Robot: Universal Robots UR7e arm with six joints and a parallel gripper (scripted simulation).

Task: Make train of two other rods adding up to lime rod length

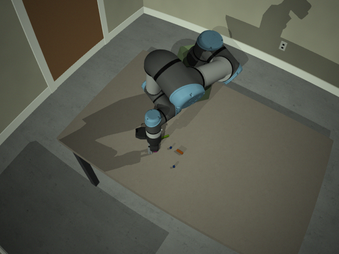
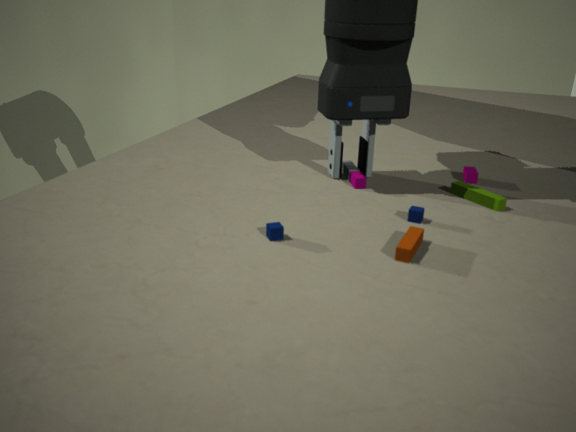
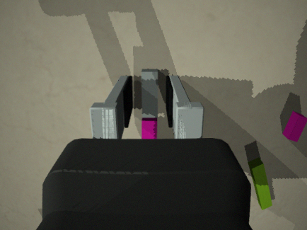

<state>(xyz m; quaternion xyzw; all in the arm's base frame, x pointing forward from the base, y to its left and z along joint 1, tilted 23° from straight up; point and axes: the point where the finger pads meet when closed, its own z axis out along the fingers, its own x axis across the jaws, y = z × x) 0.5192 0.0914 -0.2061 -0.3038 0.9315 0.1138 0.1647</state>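
The grey rod is 1 cm below my hand. Also, from my hand: lime rod (12 cm behind, 1 cm below); orange rod (10 cm behind, 13 cm to the left, 1 cm below).
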